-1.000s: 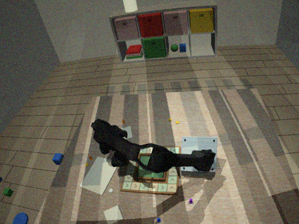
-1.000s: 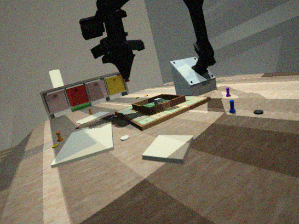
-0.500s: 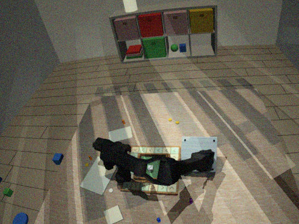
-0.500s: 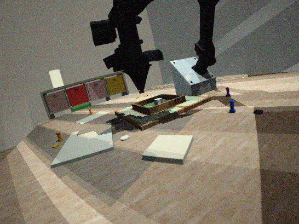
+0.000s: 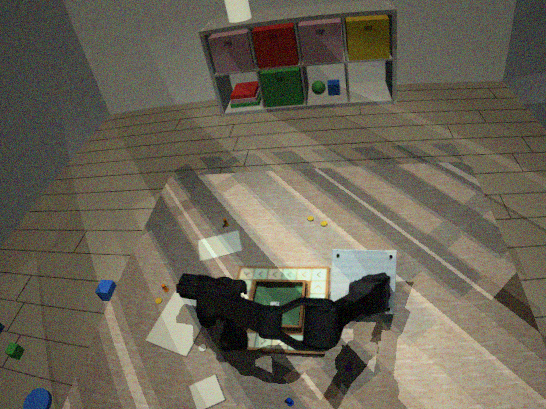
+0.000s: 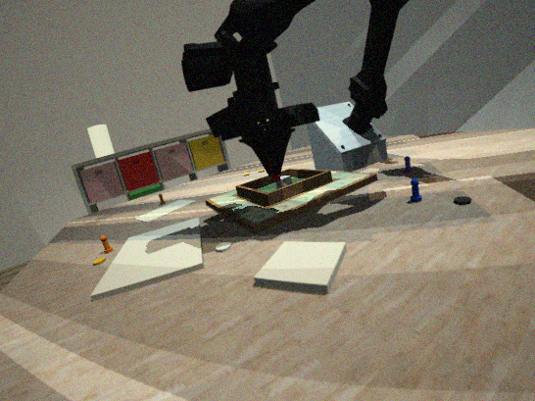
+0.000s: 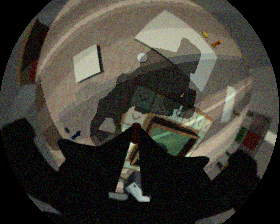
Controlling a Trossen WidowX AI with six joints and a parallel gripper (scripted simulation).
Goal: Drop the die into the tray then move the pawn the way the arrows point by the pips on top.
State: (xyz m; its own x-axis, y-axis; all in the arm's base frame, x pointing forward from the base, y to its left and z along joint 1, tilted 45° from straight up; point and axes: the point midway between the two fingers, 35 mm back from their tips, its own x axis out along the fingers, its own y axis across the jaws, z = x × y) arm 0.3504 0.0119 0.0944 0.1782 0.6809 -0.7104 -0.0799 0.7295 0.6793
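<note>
Now: gripper tip 9 cm to the left of the grey-white die, 8 cm past it and 4 cm above it. From my gripper tip the other things lie so: blue pawn 18 cm to the left, 12 cm behind, 5 cm below; then red pawn 1 cm above; then white disc 13 cm ahead, 7 cm below, 2 cm to the left.
</note>
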